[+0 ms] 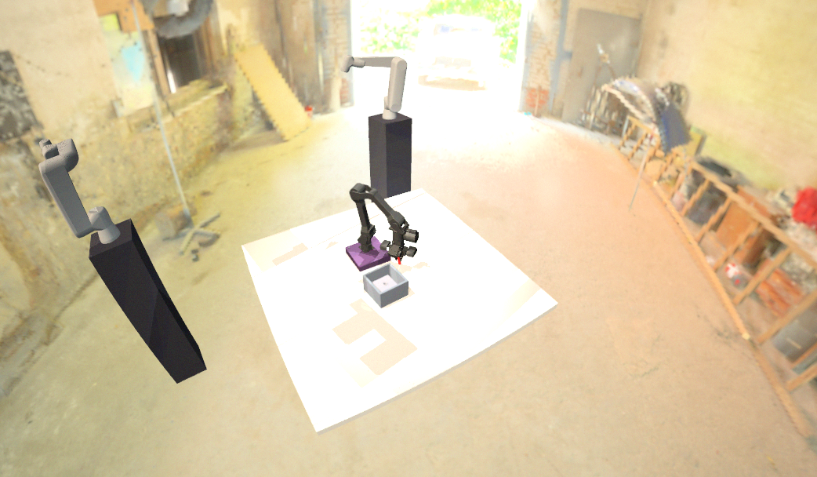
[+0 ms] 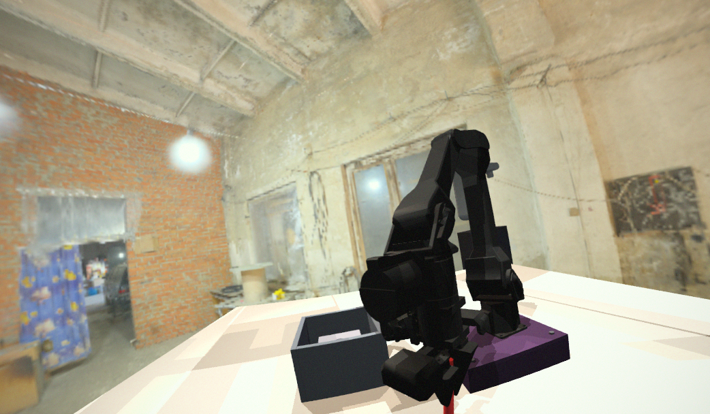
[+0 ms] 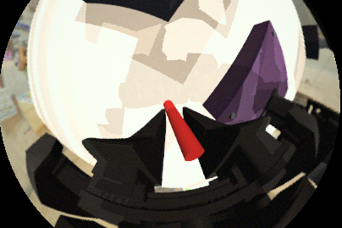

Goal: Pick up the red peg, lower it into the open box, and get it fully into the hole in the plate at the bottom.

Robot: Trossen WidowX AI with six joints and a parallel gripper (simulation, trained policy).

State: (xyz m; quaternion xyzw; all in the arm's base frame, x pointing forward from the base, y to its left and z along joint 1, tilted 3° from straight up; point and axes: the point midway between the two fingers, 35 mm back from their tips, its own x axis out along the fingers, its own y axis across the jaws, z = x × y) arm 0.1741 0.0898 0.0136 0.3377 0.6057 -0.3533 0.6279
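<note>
Now: the red peg 2 cm above my gripper tip. Also, from my gripper tip: pale plate: 13 cm ahead, 18 cm to the right, 2 cm above; grey box: 13 cm ahead, 18 cm to the right, 1 cm above.
</note>
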